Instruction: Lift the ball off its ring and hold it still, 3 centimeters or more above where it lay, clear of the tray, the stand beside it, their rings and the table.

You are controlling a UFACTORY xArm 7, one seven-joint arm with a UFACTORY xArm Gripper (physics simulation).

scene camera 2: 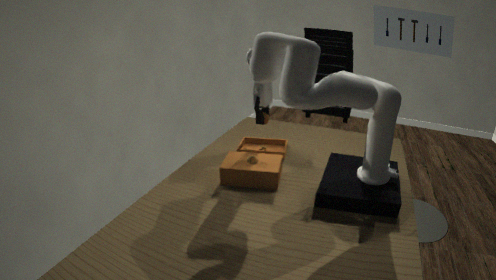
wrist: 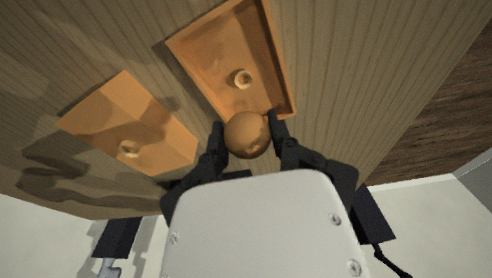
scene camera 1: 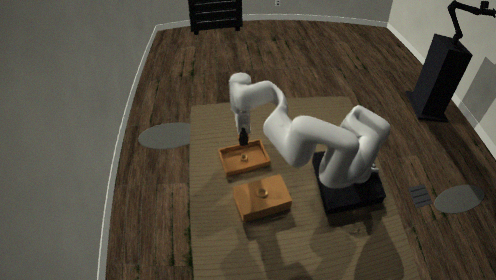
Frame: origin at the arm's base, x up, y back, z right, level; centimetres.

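Seen in the pictures: gripper, between the fingertips: point(scene camera 2: 262, 122) point(wrist: 246, 125) point(scene camera 1: 243, 139); arm's base, origin of its link: point(scene camera 2: 373, 175).
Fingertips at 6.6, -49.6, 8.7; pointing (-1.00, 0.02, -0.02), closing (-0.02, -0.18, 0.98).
Pixels of each thing's top centre, then the offset from my fingertips to it, as dx, dy, dz. "spot": a spot on its surface instead. Level surfaces: height alone.
- orange-brown ball, centre of its top: point(wrist: 248, 154) +3.9, +0.1, +0.0
- orange tray, centre of its top: point(wrist: 243, 84) point(scene camera 2: 263, 144) point(scene camera 1: 244, 155) -9.4, +0.2, +0.0
- small ring, a spot on its surface: point(wrist: 237, 80) point(scene camera 1: 243, 159) spot: -11.0, +0.2, -1.0
- bare ring, a spot on its surface: point(wrist: 122, 149) point(scene camera 1: 261, 195) spot: -5.0, +8.7, -22.5
- wooden table, height of its surface: dx -12.2
My gripper point(scene camera 1: 243, 137) point(scene camera 2: 261, 115) point(wrist: 246, 125) is shut on the orange-brown ball point(wrist: 248, 136), which sits between both black fingertips. The ball also shows in part beside the fingers in scene camera 2 point(scene camera 2: 265, 118). Gripper and ball hang well above the orange tray point(scene camera 1: 247, 168) point(scene camera 2: 275, 141) point(wrist: 210, 65). The small ring point(scene camera 1: 244, 160) point(wrist: 237, 80) on the tray's floor is bare, with a gap between it and the ball. The orange stand point(scene camera 1: 267, 208) point(scene camera 2: 250, 178) point(wrist: 125, 90) is beside the tray, with a bare ring point(scene camera 1: 262, 196) point(wrist: 122, 149) on top.
The wooden table point(scene camera 1: 215, 240) point(scene camera 2: 150, 220) point(wrist: 360, 65) bears the tray and stand. The arm's black base point(scene camera 1: 355, 201) point(scene camera 2: 355, 202) stands to their right in both scene views. A black pedestal point(scene camera 1: 442, 75) and a dark cabinet point(scene camera 1: 215, 15) point(scene camera 2: 330, 55) stand away from the table.
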